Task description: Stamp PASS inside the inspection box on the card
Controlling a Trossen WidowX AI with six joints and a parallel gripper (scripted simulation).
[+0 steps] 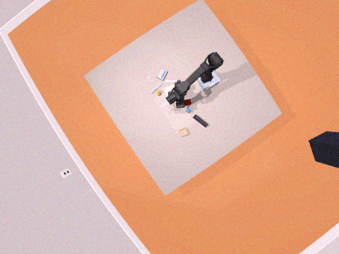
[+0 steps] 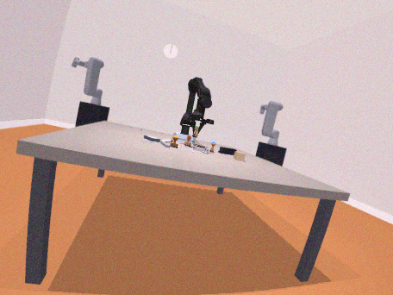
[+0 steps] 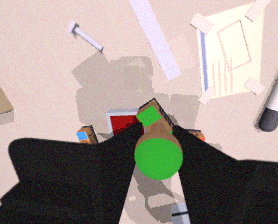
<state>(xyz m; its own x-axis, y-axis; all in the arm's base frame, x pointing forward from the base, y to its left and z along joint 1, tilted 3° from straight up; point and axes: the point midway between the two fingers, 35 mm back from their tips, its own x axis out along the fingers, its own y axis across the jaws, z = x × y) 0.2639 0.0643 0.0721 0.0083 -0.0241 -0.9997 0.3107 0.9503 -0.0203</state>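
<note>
My gripper tip is now 30 mm short of the cream card, 100 mm to the left of it and 100 mm above it. Also, from my gripper tip: red ink pad: 50 mm behind, 60 mm to the left, 90 mm below; red-topped stamp: 70 mm behind, 30 mm to the right, 70 mm below; green-topped PASS stamp: right at my gripper tip.
</note>
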